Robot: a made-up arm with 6 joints. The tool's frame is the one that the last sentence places.
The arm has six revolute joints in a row. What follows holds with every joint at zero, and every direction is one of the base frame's.
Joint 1 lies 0.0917 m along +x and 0.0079 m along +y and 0.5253 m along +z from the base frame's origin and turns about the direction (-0.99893, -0.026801, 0.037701).
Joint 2 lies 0.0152 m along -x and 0.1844 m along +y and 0.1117 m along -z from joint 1 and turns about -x.
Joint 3 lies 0.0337 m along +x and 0.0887 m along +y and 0.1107 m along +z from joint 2 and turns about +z.
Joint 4 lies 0.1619 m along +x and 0.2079 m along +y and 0.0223 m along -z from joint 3 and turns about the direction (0.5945, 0.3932, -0.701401).
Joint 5 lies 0.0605 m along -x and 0.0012 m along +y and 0.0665 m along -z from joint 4 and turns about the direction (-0.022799, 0.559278, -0.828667).
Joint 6 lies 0.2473 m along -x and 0.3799 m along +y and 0.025 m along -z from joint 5 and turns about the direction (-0.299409, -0.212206, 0.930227).
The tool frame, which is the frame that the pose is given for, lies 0.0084 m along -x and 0.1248 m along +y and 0.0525 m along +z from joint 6; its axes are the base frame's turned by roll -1.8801, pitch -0.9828 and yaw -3.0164 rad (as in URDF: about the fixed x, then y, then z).
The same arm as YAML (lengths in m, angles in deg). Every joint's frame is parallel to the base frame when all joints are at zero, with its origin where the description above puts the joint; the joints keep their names.
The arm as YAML. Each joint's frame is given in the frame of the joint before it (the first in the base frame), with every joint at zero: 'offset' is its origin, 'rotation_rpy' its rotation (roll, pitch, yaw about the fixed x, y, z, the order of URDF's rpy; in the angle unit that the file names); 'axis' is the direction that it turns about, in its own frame. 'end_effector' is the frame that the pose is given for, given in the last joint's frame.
length_unit: m
angle_unit: deg
chain:
  - id: joint 1
    offset: [0.0917, 0.0079, 0.5253]
    rotation_rpy: [0.0, 0.0, 0.0]
    axis: [-0.99893, -0.026801, 0.037701]
  - id: joint 2
    offset: [-0.0152, 0.1844, -0.1117]
    rotation_rpy: [0.0, 0.0, 0.0]
    axis: [-1.0, 0.0, 0.0]
  - id: joint 3
    offset: [0.0337, 0.0887, 0.1107]
    rotation_rpy: [0.0, 0.0, 0.0]
    axis: [0.0, 0.0, 1.0]
  - id: joint 4
    offset: [0.1619, 0.2079, -0.0223]
    rotation_rpy: [0.0, 0.0, 0.0]
    axis: [0.5945, 0.3932, -0.701401]
  - id: joint 5
    offset: [-0.0605, 0.0012, -0.0665]
    rotation_rpy: [0.0, 0.0, 0.0]
    axis: [-0.022799, 0.559278, -0.828667]
  - id: joint 6
    offset: [-0.2473, 0.3799, -0.025]
    rotation_rpy: [0.0, 0.0, 0.0]
    axis: [-0.299409, -0.212206, 0.930227]
end_effector:
  offset: [-0.0084, 0.1248, 0.0525]
  rotation_rpy: [-107.72, -56.31, -172.83]

